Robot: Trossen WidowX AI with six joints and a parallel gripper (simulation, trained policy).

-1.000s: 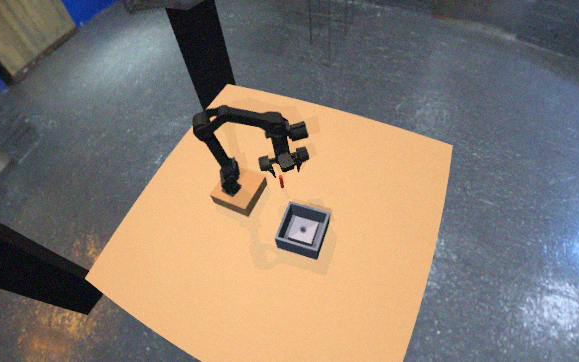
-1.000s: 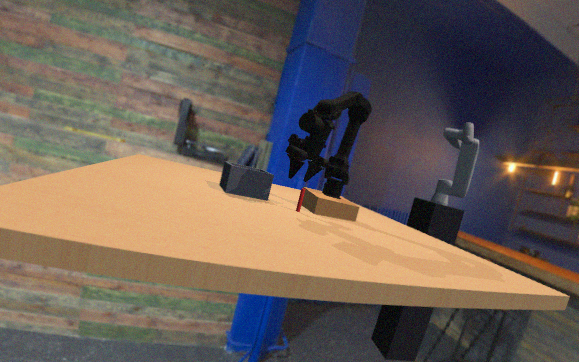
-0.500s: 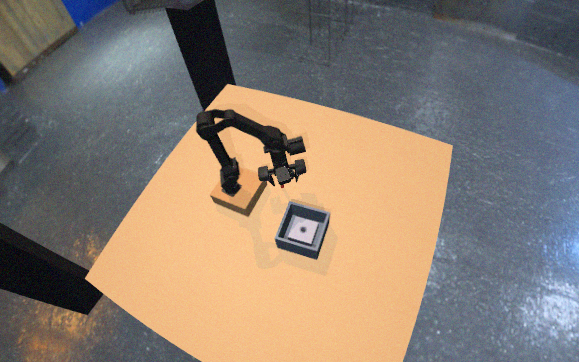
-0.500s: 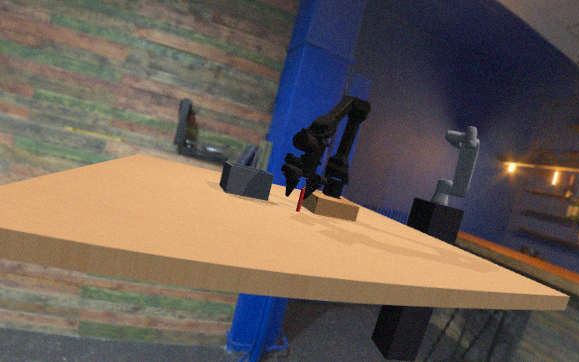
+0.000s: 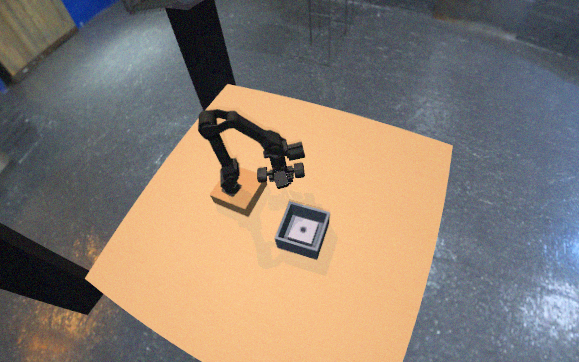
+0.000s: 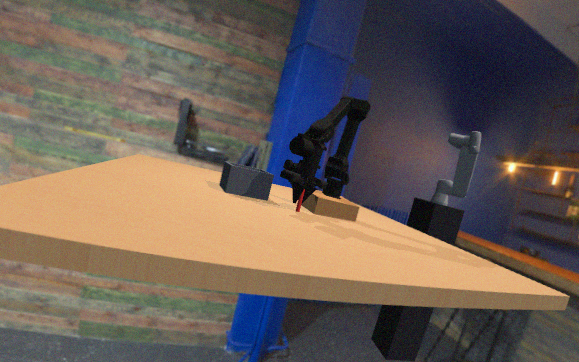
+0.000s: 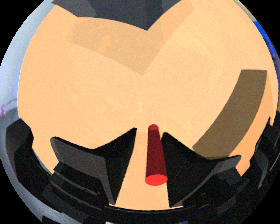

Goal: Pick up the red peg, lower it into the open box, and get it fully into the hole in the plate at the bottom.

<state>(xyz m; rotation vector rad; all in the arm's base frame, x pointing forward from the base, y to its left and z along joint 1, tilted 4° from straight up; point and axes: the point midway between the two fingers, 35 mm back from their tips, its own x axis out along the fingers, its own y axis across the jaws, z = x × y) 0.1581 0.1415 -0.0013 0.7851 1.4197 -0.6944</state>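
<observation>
My gripper tip is now 180 mm short of the light grey plate, 150 mm to the left of it and 20 mm below it. The rest, counted from my gripper tip: red peg 10 mm behind, 10 mm above; grey box 180 mm ahead, 150 mm to the right.
</observation>
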